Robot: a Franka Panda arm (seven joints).
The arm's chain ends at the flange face. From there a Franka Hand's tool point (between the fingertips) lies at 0.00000 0.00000 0.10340 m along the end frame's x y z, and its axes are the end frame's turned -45 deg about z.
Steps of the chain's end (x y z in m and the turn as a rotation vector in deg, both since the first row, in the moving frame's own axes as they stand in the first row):
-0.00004, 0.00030, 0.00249, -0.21, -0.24, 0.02
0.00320, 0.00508, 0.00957, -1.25, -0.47, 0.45
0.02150, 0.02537, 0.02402, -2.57, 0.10, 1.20
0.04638, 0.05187, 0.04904, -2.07, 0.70, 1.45
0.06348, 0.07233, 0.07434, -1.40, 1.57, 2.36
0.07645, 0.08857, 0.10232, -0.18, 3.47, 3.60
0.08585, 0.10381, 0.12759, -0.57, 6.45, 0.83
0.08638, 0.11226, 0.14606, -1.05, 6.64, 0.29
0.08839, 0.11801, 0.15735, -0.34, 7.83, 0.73
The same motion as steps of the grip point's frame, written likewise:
-0.00081, 0.00015, 0.00249, 0.02, -0.32, 0.02
-0.00353, 0.00684, 0.00954, -0.55, -1.22, 0.45
-0.00592, 0.03651, 0.02392, -1.89, -1.75, 1.20
-0.00567, 0.07298, 0.04896, -1.96, -0.97, 1.45
-0.00612, 0.09982, 0.07427, -2.10, 0.12, 2.36
-0.00452, 0.12147, 0.10213, -2.58, 2.33, 3.60
-0.00528, 0.14310, 0.12693, -4.96, 4.16, 0.83
-0.01121, 0.15027, 0.14535, -5.44, 3.95, 0.29
-0.01148, 0.15640, 0.15638, -5.78, 5.30, 0.73

